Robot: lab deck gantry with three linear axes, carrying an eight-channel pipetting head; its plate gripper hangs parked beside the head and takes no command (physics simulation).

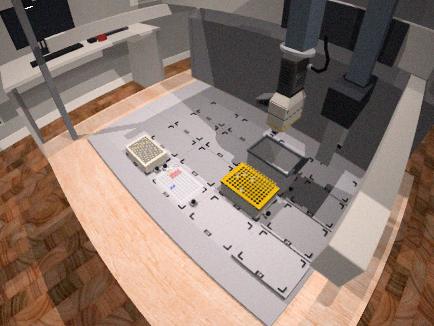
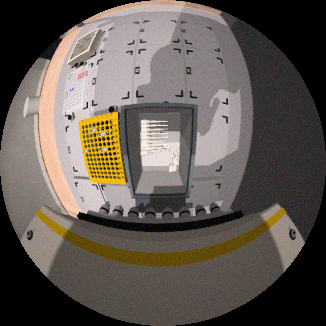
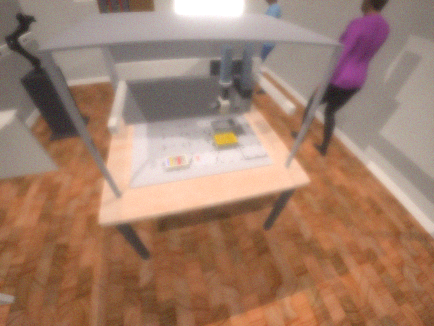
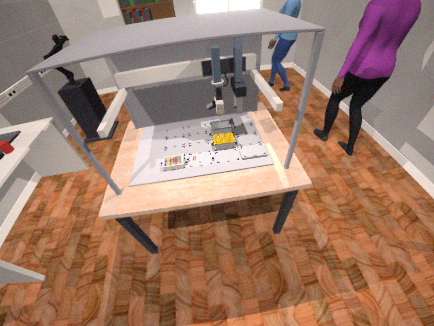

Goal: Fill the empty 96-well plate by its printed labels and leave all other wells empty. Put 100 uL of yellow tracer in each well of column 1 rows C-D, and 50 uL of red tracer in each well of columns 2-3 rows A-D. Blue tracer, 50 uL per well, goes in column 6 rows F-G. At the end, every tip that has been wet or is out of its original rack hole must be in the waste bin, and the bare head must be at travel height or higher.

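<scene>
The pipetting head hangs high over the waste bin. Its nozzles are bare. Several white tips lie in the bin. The 96-well plate shows red wells and blue wells; a small yellow patch beside the red is too small to count. The yellow tip rack has most holes dark and a few pale spots. The parked plate gripper is open and empty, partly hidden.
The cream tracer reservoir stands beside the plate, with coloured strips. Black knobs stand at the plate's corners. A pale gantry beam crosses the right side. Two people stand behind and right of the enclosure.
</scene>
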